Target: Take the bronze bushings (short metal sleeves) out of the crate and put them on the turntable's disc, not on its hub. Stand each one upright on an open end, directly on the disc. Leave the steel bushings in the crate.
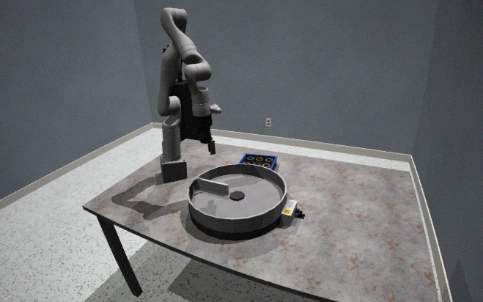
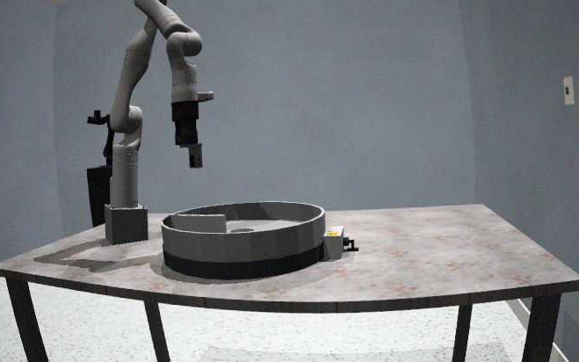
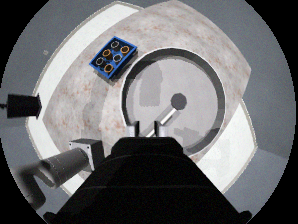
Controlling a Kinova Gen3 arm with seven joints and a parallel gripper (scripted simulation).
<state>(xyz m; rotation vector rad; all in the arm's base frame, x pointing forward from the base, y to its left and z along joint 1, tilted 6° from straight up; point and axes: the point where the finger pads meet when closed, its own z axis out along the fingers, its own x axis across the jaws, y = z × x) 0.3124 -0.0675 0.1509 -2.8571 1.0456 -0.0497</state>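
The blue crate lies 6 cm ahead of my hand, 31 cm to the left of it and 22 cm below it. From my hand the other things lie so: grey turntable disc 13 cm ahead, 3 cm to the right, 19 cm below.
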